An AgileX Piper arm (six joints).
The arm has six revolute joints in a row. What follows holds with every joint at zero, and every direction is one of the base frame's. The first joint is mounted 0.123 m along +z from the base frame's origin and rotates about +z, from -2.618 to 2.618 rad. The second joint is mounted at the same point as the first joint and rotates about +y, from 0 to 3.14 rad. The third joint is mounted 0.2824 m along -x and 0.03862 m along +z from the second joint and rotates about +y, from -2.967 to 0 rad. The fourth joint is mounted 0.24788 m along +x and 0.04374 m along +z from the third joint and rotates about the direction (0.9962, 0, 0.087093), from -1.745 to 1.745 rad. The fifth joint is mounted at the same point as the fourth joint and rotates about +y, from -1.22 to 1.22 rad. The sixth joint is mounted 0.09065 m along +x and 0.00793 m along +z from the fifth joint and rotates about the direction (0.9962, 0, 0.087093), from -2.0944 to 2.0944 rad. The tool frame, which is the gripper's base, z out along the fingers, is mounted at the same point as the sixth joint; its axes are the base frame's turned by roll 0, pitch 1.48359 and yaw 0 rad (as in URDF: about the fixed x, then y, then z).
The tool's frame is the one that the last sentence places.
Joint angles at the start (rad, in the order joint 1, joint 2, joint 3, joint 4, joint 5, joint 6): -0.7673 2.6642 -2.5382 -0.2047 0.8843 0.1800
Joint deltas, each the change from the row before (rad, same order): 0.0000 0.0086 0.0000 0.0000 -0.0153 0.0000; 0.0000 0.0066 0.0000 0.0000 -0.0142 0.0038; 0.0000 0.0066 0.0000 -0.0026 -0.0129 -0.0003; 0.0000 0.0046 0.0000 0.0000 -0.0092 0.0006; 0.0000 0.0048 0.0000 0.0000 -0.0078 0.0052; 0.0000 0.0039 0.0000 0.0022 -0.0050 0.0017; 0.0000 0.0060 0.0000 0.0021 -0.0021 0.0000; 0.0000 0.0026 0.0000 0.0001 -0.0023 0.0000; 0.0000 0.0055 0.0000 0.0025 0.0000 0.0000
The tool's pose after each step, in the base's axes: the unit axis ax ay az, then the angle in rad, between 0 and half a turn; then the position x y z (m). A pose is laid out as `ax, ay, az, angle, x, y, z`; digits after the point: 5 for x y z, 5 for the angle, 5 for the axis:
0.41274, 0.89057, -0.19112, 2.57712, 0.40504, -0.41027, 0.15547
0.41342, 0.89018, -0.19147, 2.56902, 0.40604, -0.41099, 0.15244
0.41175, 0.89055, -0.19336, 2.56374, 0.40683, -0.41177, 0.14937
0.41133, 0.89065, -0.19377, 2.55914, 0.40747, -0.41223, 0.14721
0.41310, 0.88994, -0.19327, 2.55516, 0.40801, -0.41262, 0.14486
0.41397, 0.88980, -0.19205, 2.55302, 0.40847, -0.41277, 0.14285
0.41418, 0.89008, -0.19031, 2.55595, 0.40877, -0.41283, 0.13945
0.41400, 0.89020, -0.19012, 2.55614, 0.40894, -0.41295, 0.13807
0.41446, 0.89044, -0.18799, 2.56049, 0.40910, -0.41288, 0.13484

